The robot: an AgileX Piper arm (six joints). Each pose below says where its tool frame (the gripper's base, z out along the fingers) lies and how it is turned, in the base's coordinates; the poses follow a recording.
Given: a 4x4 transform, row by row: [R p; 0 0 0 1], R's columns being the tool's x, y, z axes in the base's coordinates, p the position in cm. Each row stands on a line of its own.
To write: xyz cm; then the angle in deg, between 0 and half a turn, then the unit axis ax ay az. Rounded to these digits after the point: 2 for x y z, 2 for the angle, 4 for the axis.
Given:
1:
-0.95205 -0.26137 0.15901 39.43
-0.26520 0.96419 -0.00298 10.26
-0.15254 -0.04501 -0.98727 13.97
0 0 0 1
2:
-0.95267 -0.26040 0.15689 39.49
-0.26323 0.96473 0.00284 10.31
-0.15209 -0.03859 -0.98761 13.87
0 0 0 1
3:
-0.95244 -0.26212 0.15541 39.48
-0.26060 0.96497 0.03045 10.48
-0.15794 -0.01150 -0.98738 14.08
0 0 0 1
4:
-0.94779 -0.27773 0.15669 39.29
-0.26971 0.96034 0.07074 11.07
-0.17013 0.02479 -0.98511 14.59
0 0 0 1
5:
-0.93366 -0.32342 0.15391 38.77
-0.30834 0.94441 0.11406 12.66
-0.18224 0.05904 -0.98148 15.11
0 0 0 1
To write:
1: 39.43 10.26 13.97 170.96 -0.1337 0.9910 -0.0122
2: 39.49 10.31 13.87 171.03 -0.1329 0.9911 -0.0091
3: 39.48 10.48 14.08 170.90 -0.1327 0.9911 0.0048
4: 39.29 11.07 14.59 170.50 -0.1392 0.9900 0.0243
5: 38.77 12.66 15.11 170.18 -0.1614 0.9859 0.0442
